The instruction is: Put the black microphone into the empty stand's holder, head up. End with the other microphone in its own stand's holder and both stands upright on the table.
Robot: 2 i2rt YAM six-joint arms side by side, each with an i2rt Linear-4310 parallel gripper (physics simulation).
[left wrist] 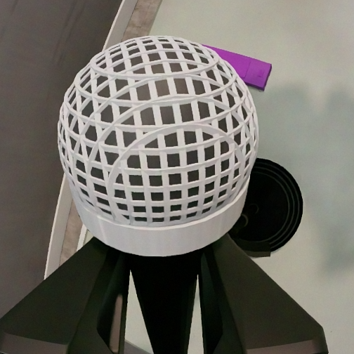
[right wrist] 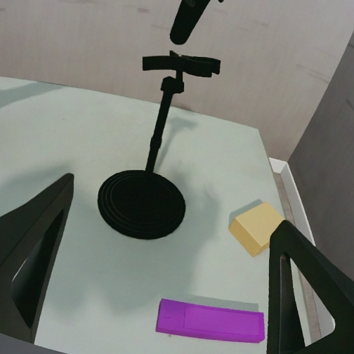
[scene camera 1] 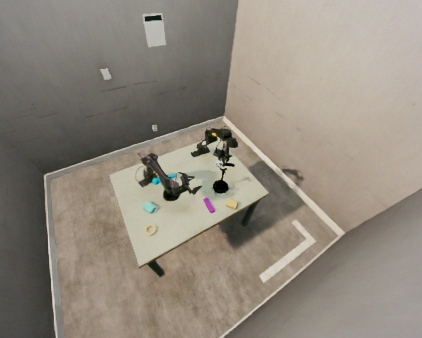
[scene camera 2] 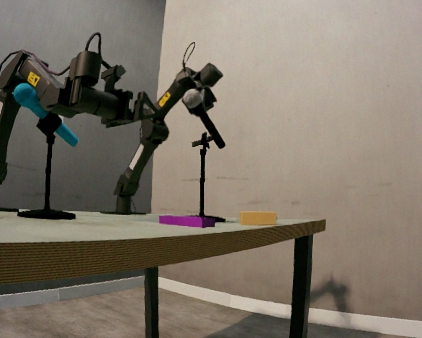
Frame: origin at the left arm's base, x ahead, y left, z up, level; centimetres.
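Where they show: left gripper, fingertip midpoint: (scene camera 1: 221, 166) (scene camera 2: 200, 113); right gripper, fingertip midpoint: (scene camera 1: 198, 181) (scene camera 2: 146, 117); left arm's base, origin of the base link: (scene camera 1: 200, 152) (scene camera 2: 123, 214); right arm's base, origin of the base link: (scene camera 1: 149, 179).
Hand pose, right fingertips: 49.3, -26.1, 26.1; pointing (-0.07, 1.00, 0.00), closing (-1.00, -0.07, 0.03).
Each offset is from my right fingertips to the top centre of the thing, as dx, dy, dz. "spot": to the spot under its first point.
The black microphone (scene camera 2: 213, 131) (left wrist: 166, 300) (right wrist: 189, 19) has a light mesh head and is tilted head up. My left gripper (scene camera 1: 227, 164) (left wrist: 165, 265) is shut on it just below the head. Its tail end shows above the empty holder {spot: -1.6, +22.8, -2.4} (scene camera 2: 202, 142) (right wrist: 181, 65) in the right wrist view and beside it in scene camera 2. The empty stand (scene camera 1: 220, 187) (scene camera 2: 202, 175) (left wrist: 276, 205) (right wrist: 141, 205) is upright. The blue microphone (scene camera 1: 156, 181) (scene camera 2: 31, 100) sits slanted, head up, in its upright stand (scene camera 1: 170, 196) (scene camera 2: 48, 172). My right gripper (scene camera 1: 197, 183) (right wrist: 181, 208) is open and empty.
A purple block {+10.1, +5.2, -24.1} (scene camera 1: 209, 205) (scene camera 2: 186, 221) (left wrist: 252, 70) (right wrist: 210, 321) and a yellow block {+18.0, +22.9, -22.8} (scene camera 1: 232, 204) (scene camera 2: 257, 218) (right wrist: 256, 227) lie near the front edge. A teal block {-9.2, -40.1, -22.1} (scene camera 1: 149, 207) and a tan ring {+8.7, -44.5, -24.5} (scene camera 1: 146, 230) lie at the table's left in scene camera 1.
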